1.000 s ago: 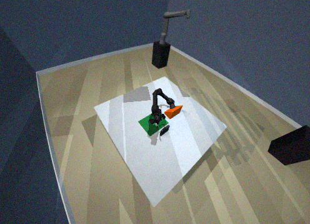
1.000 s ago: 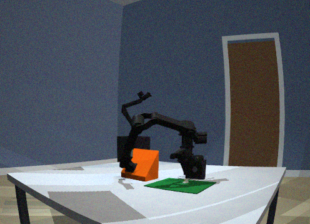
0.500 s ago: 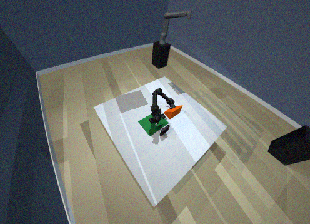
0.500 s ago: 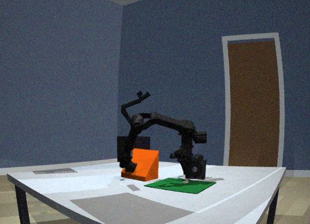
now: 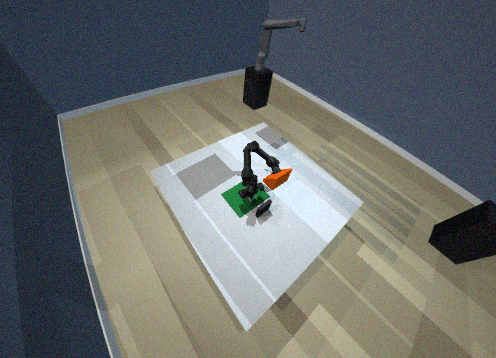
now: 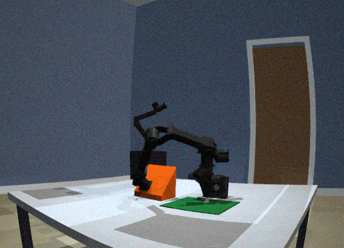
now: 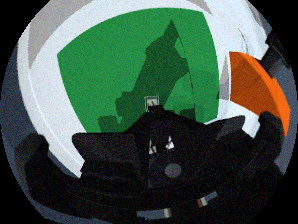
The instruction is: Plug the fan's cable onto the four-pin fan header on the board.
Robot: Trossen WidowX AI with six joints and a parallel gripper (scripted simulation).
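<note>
My gripper tip is 4 cm to the left of the green board and 6 cm above it. From my gripper tip the other things lie so: black fan (1 cm behind, 13 cm to the left, 1 cm above); dark plug (1 cm to the left, 1 cm above).
</note>
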